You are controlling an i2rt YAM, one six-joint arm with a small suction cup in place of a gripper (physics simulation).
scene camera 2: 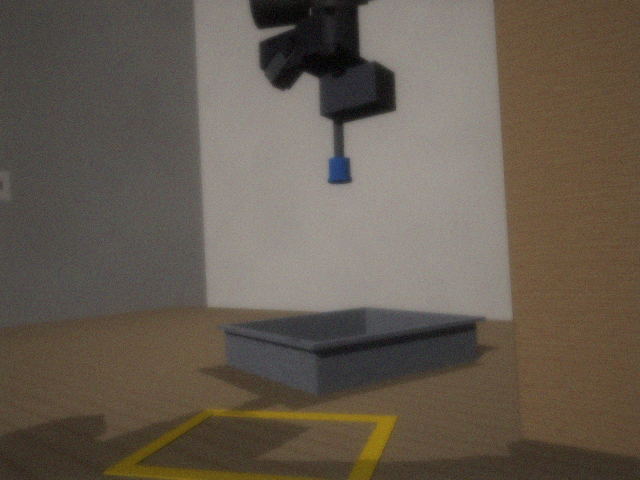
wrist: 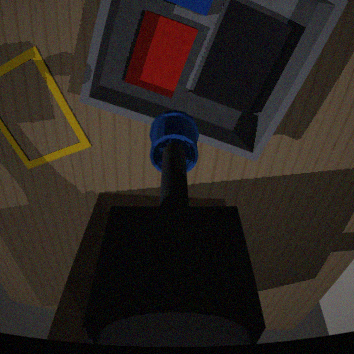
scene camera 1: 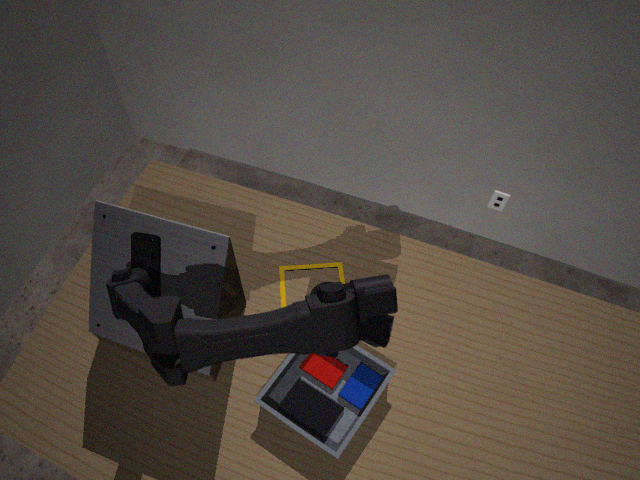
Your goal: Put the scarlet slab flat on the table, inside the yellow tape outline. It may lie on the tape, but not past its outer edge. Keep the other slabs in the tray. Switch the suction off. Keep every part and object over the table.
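Places are measured from the arm's base along level axes (x ahead, y left, z up), in metres.
Where they show: hand, tool point: (scene camera 2: 340, 181) (wrist: 173, 132); arm's base, link origin: (scene camera 1: 147, 277).
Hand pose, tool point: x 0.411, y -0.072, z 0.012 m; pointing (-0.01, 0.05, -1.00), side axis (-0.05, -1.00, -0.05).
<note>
Each offset is from my tool point to the top centre of the thing. "spot": to the spot under its first point. Level surfaces: height alone.
The scarlet slab @(0.002 m ahead, 0.029 m left, 0.206 m down) (scene camera 1: 324, 369) (wrist: 169, 55) lies in the grey tray (scene camera 1: 264, 395) (scene camera 2: 273, 360) (wrist: 120, 111), beside the blue slab @(0.097 m ahead, 0.001 m left, 0.205 m down) (scene camera 1: 356, 392) (wrist: 194, 4) and the black slab @(0.007 m back, 0.077 m right, 0.206 m down) (scene camera 1: 311, 407) (wrist: 240, 56). The slabs are hidden behind the tray's wall in scene camera 2. The yellow tape outline @(spot: 0.145 m back, 0.212 m left, 0.218 m down) (scene camera 1: 282, 290) (scene camera 2: 305, 414) (wrist: 62, 100) is on the table next to the tray, with no slab in it; the arm covers part of it in scene camera 1. My suction cup (scene camera 2: 339, 171) (wrist: 174, 142) is blue, open and empty, and hangs high above the tray. It is hidden in scene camera 1.
The arm (scene camera 1: 242, 335) reaches over the tray and part of the outline from a grey slanted plate (scene camera 1: 118, 242) at the table's left. The wooden table @(0.219 m down) (scene camera 1: 491, 361) extends to the right. A wall with a socket (scene camera 1: 498, 200) stands beyond its far edge.
</note>
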